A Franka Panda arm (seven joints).
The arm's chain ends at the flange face. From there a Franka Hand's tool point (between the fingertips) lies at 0.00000 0.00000 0.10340 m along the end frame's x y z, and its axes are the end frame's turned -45 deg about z.
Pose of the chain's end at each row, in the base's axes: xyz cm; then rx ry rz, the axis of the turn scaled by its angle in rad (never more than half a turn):
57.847 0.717 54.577 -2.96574 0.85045 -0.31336
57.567 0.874 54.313 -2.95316 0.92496 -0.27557
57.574 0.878 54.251 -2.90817 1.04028 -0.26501
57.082 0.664 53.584 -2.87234 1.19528 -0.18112
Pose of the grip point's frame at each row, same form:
59.959 0.544 44.457 3.06592 0.34928 0.31356
59.417 0.669 44.142 3.08129 0.27548 0.27514
59.376 0.689 44.071 3.09908 0.15251 0.27076
58.290 0.443 43.317 3.11505 -0.00510 0.18260

